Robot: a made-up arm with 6 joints. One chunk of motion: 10 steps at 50 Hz.
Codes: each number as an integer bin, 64 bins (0 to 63) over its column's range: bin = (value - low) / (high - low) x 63, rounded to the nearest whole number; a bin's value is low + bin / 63 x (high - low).
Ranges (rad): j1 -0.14..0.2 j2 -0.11..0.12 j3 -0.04..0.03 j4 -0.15..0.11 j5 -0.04..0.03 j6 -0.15..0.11
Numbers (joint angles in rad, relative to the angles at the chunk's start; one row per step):
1: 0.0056 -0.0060 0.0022 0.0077 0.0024 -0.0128
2: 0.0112 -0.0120 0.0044 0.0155 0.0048 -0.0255
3: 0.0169 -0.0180 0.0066 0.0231 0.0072 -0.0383
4: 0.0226 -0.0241 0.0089 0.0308 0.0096 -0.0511
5: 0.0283 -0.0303 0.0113 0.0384 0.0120 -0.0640
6: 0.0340 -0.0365 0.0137 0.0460 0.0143 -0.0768
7: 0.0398 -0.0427 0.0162 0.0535 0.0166 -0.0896
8: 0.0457 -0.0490 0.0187 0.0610 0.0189 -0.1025
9: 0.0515 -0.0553 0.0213 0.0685 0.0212 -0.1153
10: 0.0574 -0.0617 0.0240 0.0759 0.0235 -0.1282
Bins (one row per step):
1: 27 28 38 38 38 33
2: 28 27 40 40 40 30
3: 29 25 42 42 42 27
4: 30 24 44 44 45 24
5: 31 22 46 46 47 21
6: 32 20 48 47 49 18
7: 33 18 51 49 51 15
8: 34 17 53 51 53 12
9: 35 15 55 53 55 8
10: 37 13 58 55 57 5

